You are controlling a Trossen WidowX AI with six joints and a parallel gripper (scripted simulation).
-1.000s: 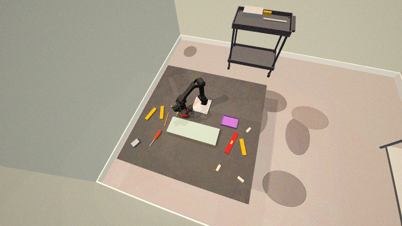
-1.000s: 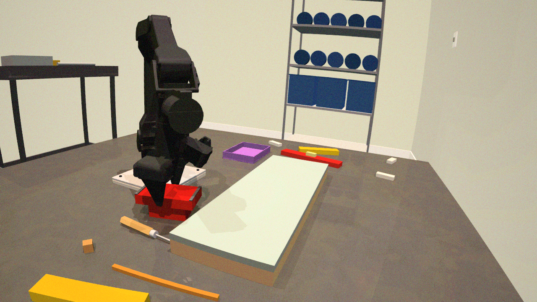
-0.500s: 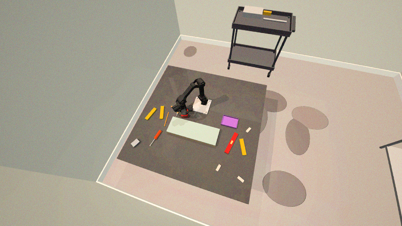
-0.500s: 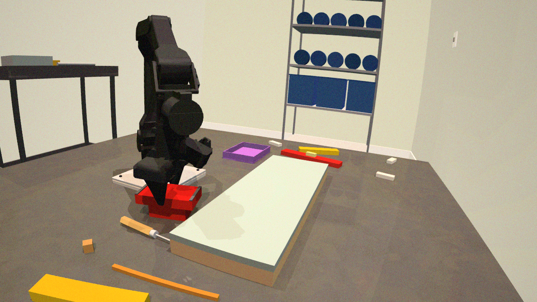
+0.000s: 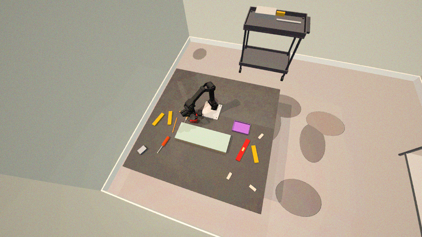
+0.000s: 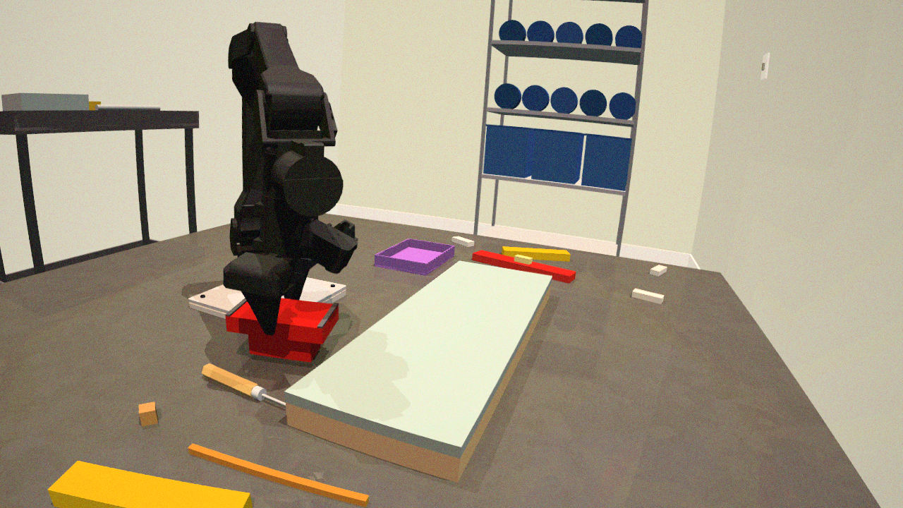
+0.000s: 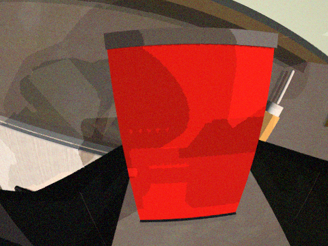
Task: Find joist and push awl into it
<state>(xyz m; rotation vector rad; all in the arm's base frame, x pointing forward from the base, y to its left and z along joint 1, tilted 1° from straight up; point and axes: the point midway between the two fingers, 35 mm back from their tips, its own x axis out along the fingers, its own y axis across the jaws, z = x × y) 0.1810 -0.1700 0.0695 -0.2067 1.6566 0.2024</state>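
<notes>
Now: gripper tip 40 mm above the square indicator light, 30 mm short of it and 10 mm to the right of it. The rest, counted from my gripper tip: awl: 90 mm to the right, 50 mm below, 20 mm ahead; small orange cube: 180 mm to the right, 40 mm below, 40 mm behind; red stud finder: 30 mm below, 20 mm ahead, 10 mm to the left.
</notes>
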